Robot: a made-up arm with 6 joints. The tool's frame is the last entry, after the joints. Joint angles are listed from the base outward. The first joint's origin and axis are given. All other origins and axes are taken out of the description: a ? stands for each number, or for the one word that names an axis. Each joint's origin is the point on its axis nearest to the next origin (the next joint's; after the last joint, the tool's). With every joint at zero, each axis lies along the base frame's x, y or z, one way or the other. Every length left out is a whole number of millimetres.
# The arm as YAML. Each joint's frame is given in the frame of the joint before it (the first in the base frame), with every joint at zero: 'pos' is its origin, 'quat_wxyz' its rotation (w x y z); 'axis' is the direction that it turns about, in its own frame. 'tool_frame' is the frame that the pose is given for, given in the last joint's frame.
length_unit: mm
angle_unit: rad
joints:
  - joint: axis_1
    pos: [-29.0, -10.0, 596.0]
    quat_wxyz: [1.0, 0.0, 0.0, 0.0]
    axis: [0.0, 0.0, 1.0]
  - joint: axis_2
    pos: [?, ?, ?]
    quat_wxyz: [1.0, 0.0, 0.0, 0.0]
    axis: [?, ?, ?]
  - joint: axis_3
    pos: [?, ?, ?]
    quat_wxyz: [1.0, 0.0, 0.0, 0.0]
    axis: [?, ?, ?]
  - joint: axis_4
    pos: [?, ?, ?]
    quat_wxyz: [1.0, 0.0, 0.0, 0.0]
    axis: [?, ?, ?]
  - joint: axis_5
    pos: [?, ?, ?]
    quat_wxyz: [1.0, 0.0, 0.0, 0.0]
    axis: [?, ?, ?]
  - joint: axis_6
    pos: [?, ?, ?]
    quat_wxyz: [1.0, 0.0, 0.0, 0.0]
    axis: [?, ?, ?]
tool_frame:
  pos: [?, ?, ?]
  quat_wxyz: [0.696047, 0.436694, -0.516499, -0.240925]
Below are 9 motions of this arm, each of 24 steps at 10 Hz.
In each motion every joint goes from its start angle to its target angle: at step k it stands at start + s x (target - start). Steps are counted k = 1, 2, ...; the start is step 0. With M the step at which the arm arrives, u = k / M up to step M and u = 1 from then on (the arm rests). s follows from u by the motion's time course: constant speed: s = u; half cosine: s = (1 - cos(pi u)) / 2; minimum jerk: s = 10 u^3 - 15 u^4 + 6 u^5.
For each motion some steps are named. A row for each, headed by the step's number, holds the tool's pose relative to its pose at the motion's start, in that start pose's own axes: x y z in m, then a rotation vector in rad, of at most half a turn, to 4 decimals.
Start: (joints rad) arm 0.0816 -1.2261 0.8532 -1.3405 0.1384 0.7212
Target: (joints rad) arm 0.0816 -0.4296 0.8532 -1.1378 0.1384 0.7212
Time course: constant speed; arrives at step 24
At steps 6, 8, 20, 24:
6: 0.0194 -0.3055 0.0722 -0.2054 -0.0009 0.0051
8: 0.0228 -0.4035 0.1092 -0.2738 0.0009 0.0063
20: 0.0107 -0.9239 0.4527 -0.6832 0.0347 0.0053
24: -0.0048 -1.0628 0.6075 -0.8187 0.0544 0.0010

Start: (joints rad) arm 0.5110 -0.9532 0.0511 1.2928 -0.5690 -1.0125
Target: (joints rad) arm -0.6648 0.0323 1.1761 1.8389 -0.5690 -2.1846
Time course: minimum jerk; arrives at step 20
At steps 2, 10, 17, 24:
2: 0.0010 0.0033 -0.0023 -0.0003 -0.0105 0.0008
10: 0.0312 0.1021 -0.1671 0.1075 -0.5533 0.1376
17: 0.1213 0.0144 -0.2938 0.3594 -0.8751 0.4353
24: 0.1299 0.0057 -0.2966 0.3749 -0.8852 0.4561

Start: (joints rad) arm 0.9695 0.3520 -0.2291 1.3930 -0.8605 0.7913
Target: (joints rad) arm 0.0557 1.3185 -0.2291 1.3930 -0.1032 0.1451
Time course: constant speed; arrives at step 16
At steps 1, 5, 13, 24:
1: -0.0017 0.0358 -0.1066 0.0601 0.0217 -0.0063
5: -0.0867 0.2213 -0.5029 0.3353 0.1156 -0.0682
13: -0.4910 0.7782 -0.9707 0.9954 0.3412 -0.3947
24: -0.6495 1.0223 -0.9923 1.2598 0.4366 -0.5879

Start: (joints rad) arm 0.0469 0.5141 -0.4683 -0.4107 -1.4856 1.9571
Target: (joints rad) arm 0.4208 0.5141 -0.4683 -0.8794 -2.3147 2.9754
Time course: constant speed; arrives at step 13
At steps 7, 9, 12, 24:
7: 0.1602 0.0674 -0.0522 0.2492 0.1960 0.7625
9: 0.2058 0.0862 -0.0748 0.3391 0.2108 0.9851
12: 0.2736 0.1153 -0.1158 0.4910 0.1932 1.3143
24: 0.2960 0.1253 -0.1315 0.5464 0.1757 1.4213

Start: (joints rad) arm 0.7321 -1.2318 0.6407 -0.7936 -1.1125 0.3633
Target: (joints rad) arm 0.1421 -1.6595 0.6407 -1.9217 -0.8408 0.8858
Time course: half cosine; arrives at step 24
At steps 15, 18, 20, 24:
15: -0.4401 0.3073 -0.3432 0.3454 0.1846 0.5678
18: -0.5719 0.3408 -0.4586 0.4206 0.2494 0.6693
20: -0.6400 0.3494 -0.5179 0.4566 0.2837 0.7122
24: -0.6992 0.3524 -0.5687 0.4866 0.3138 0.7444

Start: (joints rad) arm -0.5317 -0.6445 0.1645 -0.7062 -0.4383 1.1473
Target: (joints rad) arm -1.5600 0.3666 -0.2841 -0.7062 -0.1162 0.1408
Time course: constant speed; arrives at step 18
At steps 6, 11, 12, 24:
6: -0.2911 -0.5567 0.0278 -0.4086 -0.0032 -0.5356
11: -0.6195 -0.9091 0.3384 -0.7533 -0.2055 -0.9902
12: -0.6939 -0.9521 0.4200 -0.8193 -0.2668 -1.0781
24: -1.1816 -0.9710 0.9185 -1.1763 -0.7700 -1.5600

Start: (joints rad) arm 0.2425 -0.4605 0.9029 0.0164 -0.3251 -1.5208
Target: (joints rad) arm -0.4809 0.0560 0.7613 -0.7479 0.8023 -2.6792
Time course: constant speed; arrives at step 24
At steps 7, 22, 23, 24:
7: 0.2873 -0.1054 0.0216 0.2543 0.0590 -0.3099
22: 0.8814 0.0105 0.3675 0.8938 0.4573 -0.7952
23: 0.9110 0.0326 0.4028 0.9297 0.5065 -0.8126
24: 0.9387 0.0561 0.4394 0.9632 0.5587 -0.8276

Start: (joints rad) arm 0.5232 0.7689 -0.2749 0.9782 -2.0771 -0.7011
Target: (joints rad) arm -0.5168 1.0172 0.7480 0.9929 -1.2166 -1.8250
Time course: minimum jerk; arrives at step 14
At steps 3, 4, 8, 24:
3: 0.1066 0.0204 -0.0116 0.0789 0.0810 -0.0974
4: 0.2241 0.0384 -0.0370 0.1570 0.1673 -0.2141
8: 0.9306 -0.0021 -0.5022 0.4850 0.6171 -1.1888
24: 1.2376 -0.2656 -1.0786 0.5860 0.7167 -2.0706

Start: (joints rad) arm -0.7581 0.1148 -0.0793 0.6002 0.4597 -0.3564
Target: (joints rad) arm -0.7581 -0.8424 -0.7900 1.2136 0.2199 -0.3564
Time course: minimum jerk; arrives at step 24
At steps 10, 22, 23, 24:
10: 0.0244 0.1866 0.1083 -0.0849 0.0628 0.1933
22: -0.0628 0.4377 0.3024 -0.2897 0.1046 0.5634
23: -0.0639 0.4389 0.3035 -0.2913 0.1045 0.5659
24: -0.0641 0.4390 0.3037 -0.2916 0.1045 0.5663

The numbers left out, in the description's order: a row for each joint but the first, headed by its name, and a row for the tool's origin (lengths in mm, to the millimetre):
axis_2: xyz 22.0 2.0 0.0, axis 0.0 1.0 0.0
axis_3: xyz 14.0 0.0 492.0, axis 0.0 -1.0 0.0
axis_4: xyz 1213.0 0.0 17.0, axis -1.0 0.0 0.0
axis_5: xyz 0.0 -287.0 19.0, axis 0.0 -1.0 0.0
axis_6: xyz -4.0 0.0 -26.0, axis -1.0 0.0 0.0
tool: xyz 0.0 20.0 12.0

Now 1 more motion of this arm.
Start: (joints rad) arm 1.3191 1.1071 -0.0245 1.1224 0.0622 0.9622
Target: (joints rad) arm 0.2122 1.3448 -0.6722 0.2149 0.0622 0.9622
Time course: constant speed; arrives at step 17
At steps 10, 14, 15, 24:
10: -0.7831 0.6469 -0.1927 0.6279 0.3125 -1.0788
14: -0.8262 1.0087 -0.0951 0.8860 0.4183 -1.5125
15: -0.8098 1.0914 -0.0587 0.9533 0.4437 -1.6185
24: -0.7480 1.2387 0.0258 1.0929 0.4937 -1.8258

